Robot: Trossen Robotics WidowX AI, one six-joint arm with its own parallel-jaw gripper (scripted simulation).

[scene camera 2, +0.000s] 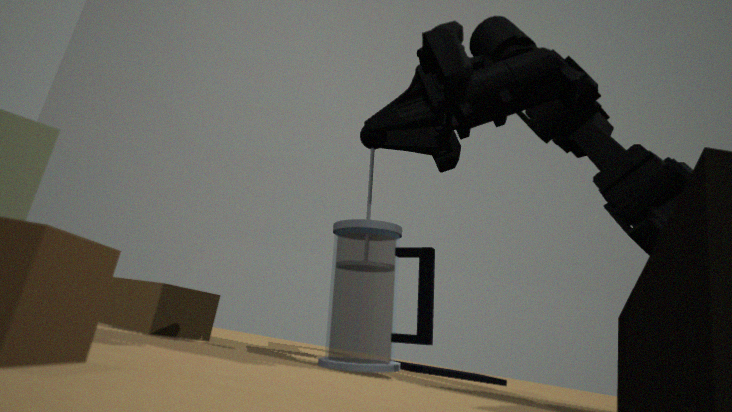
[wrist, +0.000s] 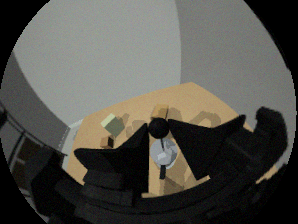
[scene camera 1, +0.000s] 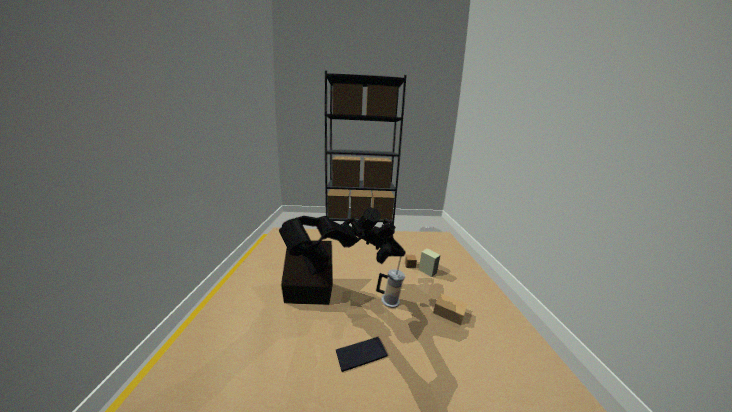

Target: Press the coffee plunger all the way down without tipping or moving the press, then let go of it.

Labels:
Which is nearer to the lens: the coffee press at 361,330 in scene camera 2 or the small brown cube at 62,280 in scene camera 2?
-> The small brown cube.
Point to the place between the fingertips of my gripper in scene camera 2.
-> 367,135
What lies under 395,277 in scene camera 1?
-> A coffee press.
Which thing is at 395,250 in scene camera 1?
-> My gripper.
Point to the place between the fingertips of my gripper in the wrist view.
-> At 157,124

